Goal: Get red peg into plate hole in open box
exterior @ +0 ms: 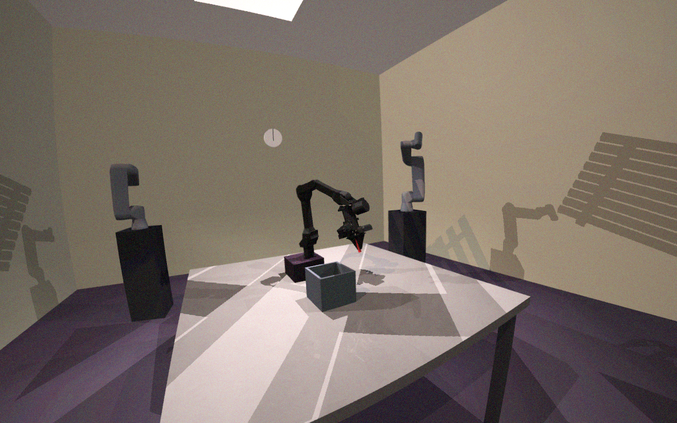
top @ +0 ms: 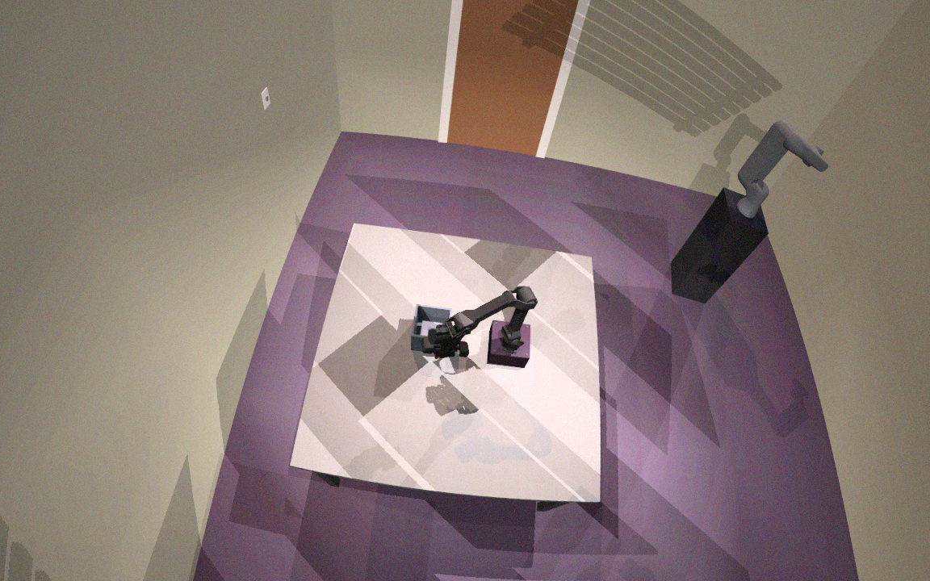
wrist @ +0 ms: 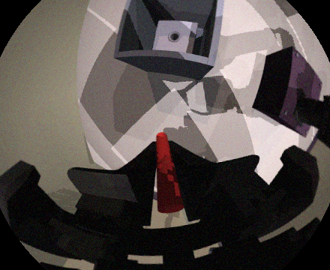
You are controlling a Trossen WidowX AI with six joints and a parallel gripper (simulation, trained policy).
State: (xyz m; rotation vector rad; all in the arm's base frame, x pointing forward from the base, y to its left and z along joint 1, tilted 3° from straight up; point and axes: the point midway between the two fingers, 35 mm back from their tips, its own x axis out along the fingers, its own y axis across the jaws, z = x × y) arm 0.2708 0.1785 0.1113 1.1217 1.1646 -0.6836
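My gripper tip is now 17 cm to the left of the plate, 14 cm above it and 7 cm short of it. Round my gripper tip: red peg 3 cm above, 1 cm to the right, 1 cm behind.
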